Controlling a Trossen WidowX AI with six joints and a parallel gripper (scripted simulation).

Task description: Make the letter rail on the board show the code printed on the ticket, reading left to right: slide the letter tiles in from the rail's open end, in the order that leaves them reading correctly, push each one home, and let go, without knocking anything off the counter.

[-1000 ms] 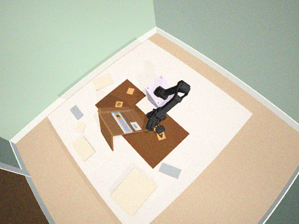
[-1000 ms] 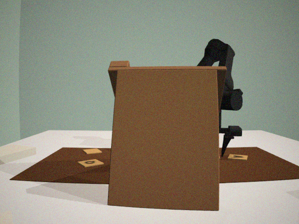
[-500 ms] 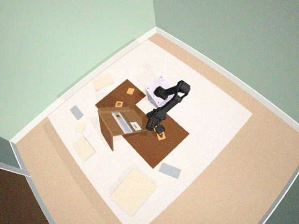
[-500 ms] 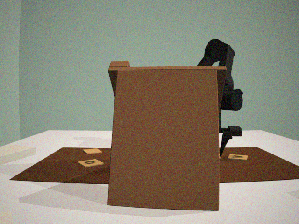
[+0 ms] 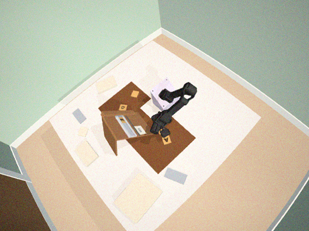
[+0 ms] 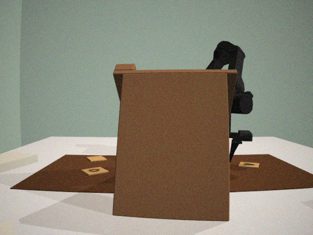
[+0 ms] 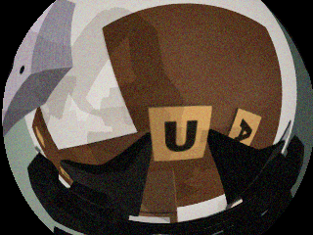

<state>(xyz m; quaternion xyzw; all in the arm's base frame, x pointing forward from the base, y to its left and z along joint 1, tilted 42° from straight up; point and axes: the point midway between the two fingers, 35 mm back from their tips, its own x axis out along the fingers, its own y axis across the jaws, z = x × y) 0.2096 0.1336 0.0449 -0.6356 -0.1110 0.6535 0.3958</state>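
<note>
Now: gripper tip 12 cm short of the white ticket, 10 cm to the left of it and 8 cm below it. The rest, counted from my gripper tip: brown mat 16 cm to the right, 1 cm below.
</note>
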